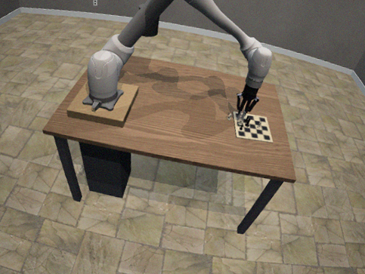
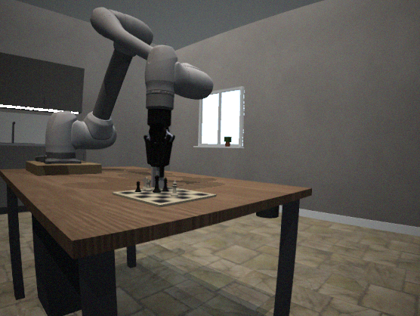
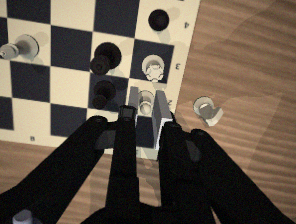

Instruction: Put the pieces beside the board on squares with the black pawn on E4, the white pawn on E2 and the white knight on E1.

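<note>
Right now my hand is 30 mm above the white pawn. Round my hand: white knight (60 mm behind, 30 mm below, 10 mm to the right); then black pawn (80 mm to the right, 30 mm below, 10 mm ahead); then chessboard (80 mm ahead, 40 mm below, 30 mm to the right).
</note>
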